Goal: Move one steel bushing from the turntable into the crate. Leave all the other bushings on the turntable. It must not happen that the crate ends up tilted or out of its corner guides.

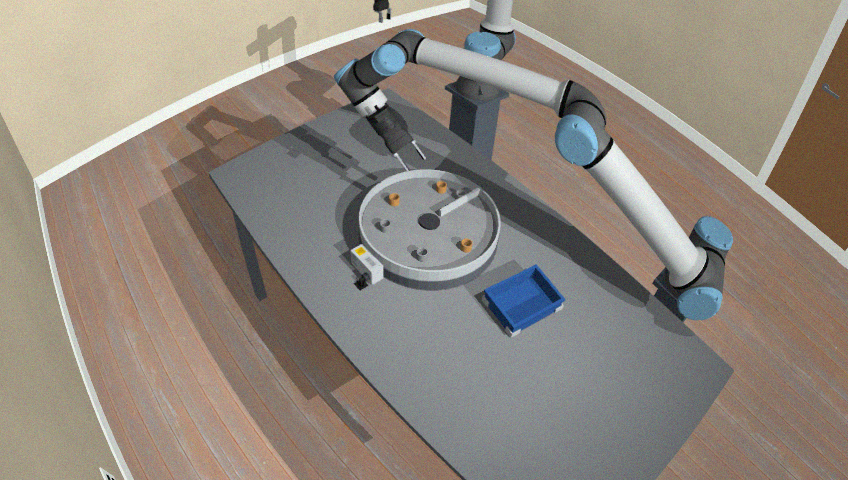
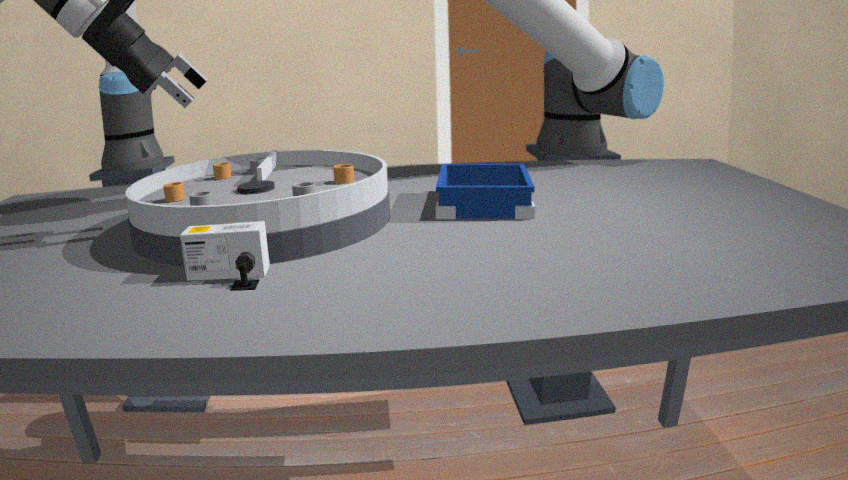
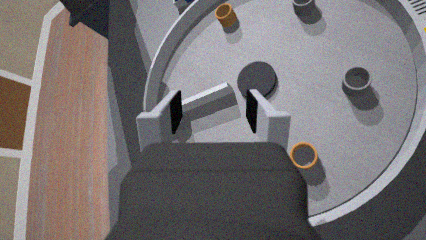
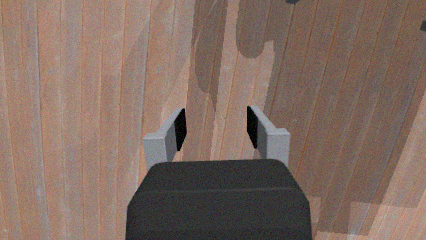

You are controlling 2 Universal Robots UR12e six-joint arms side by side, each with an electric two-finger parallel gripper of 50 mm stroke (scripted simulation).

Path:
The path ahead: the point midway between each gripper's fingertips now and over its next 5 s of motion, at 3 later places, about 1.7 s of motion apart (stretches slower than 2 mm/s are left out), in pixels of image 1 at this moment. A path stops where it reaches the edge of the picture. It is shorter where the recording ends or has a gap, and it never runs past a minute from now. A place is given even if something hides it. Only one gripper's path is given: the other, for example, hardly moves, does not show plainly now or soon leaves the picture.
My left gripper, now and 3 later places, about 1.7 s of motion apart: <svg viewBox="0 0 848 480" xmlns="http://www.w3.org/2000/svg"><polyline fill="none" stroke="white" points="416,164 441,161 449,181 447,189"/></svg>

